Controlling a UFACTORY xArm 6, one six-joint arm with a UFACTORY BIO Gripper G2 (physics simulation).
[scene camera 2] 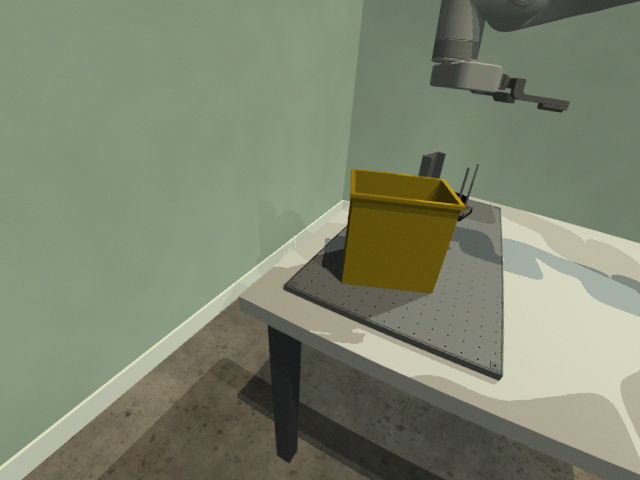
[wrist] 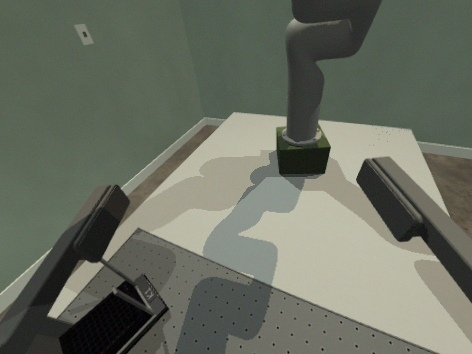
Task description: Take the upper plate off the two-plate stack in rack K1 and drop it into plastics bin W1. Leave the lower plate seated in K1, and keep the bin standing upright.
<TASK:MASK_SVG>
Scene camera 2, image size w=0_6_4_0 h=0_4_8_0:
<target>my gripper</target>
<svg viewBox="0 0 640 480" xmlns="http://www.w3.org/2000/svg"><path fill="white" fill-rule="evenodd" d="M432 58L432 62L442 64L433 66L430 80L431 86L470 90L474 94L493 96L494 101L512 104L515 100L538 103L537 108L541 110L561 113L563 110L566 111L568 109L569 101L525 94L526 79L512 78L508 74L503 74L503 68L499 65L479 63L477 60ZM511 89L511 93L498 92L498 90L505 90L506 88Z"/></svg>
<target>yellow plastics bin W1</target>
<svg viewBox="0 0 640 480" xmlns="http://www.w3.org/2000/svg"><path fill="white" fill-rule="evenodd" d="M351 169L350 206L344 245L342 284L432 293L460 211L465 211L466 206L445 179Z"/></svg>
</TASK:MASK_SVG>
